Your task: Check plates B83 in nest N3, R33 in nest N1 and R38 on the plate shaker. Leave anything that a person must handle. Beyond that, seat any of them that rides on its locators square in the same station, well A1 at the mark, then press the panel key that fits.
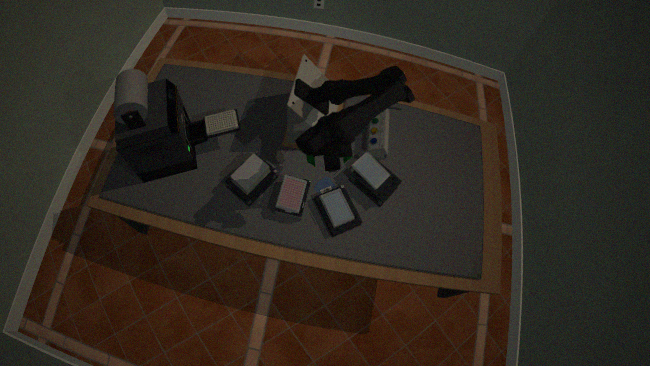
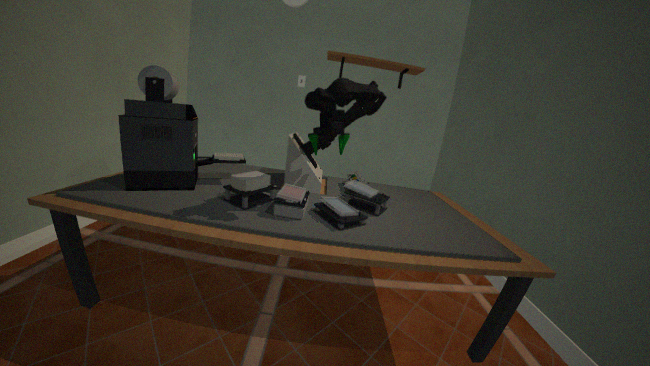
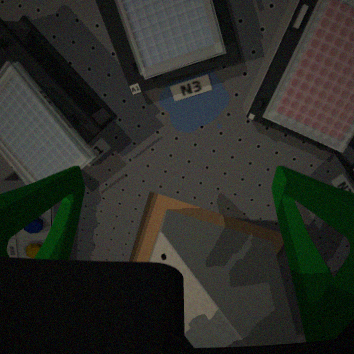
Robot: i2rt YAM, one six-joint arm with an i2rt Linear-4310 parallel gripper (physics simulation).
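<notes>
A pale-blue-welled plate lies in the nest labelled N3, its edges roughly parallel to the nest. A second pale plate lies in the nest whose label shows a 1; it partly overlaps that label, and dark bare nest shows along one side. A pink-welled plate sits on a solid block. No plate codes are readable. My gripper is open and empty, high above the table behind the nests. The panel carries green, yellow and blue keys.
A blue patch lies by the N3 label. A white block-like item stands on a nest left of the pink plate. A dark machine holds out a plate. The arm's slanted mount stands behind.
</notes>
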